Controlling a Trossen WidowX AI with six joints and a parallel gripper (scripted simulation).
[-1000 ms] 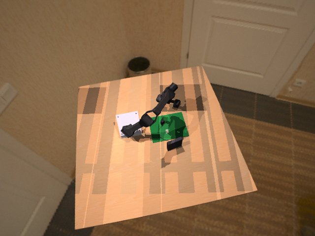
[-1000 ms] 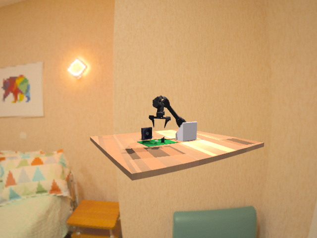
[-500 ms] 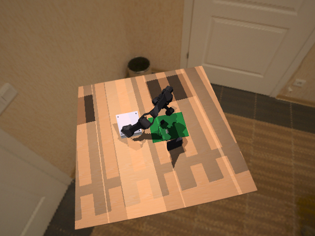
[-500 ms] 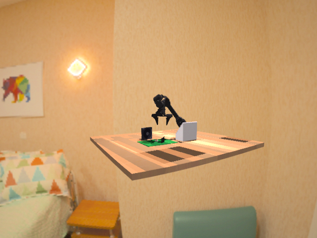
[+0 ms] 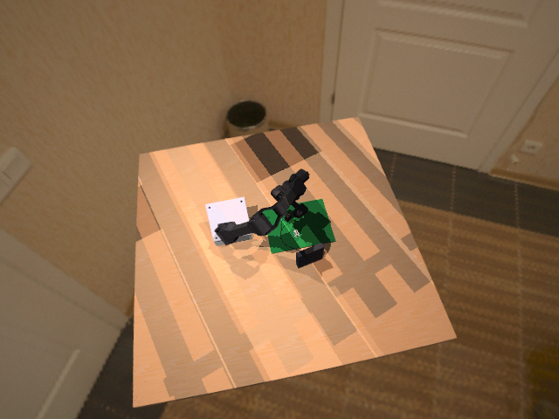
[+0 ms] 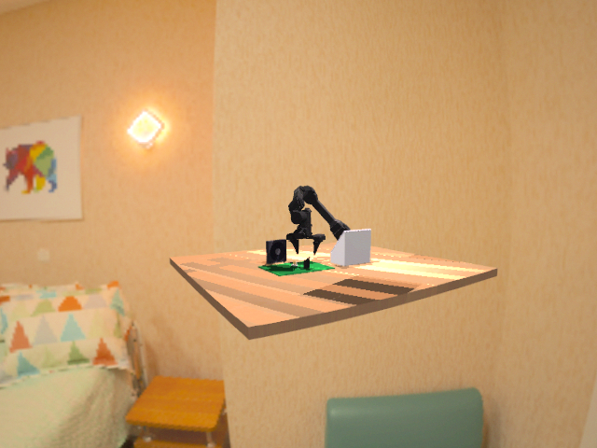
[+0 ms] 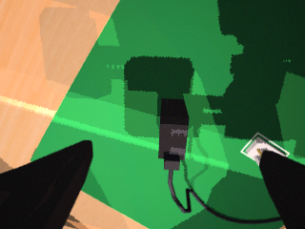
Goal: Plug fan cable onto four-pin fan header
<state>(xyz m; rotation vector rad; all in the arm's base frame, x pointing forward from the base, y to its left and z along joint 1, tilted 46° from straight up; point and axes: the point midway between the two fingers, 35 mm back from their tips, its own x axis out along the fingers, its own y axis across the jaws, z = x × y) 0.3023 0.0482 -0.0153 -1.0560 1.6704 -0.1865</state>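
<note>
Right now the black plug is 50 mm below my gripper tip and 10 mm behind it. The rest, counted from my gripper tip: green board (80 mm below, 40 mm to the right, 30 mm ahead); pale pin header (90 mm to the right, 70 mm below, 20 mm ahead); black fan (230 mm to the right, 40 mm ahead, 10 mm below).
</note>
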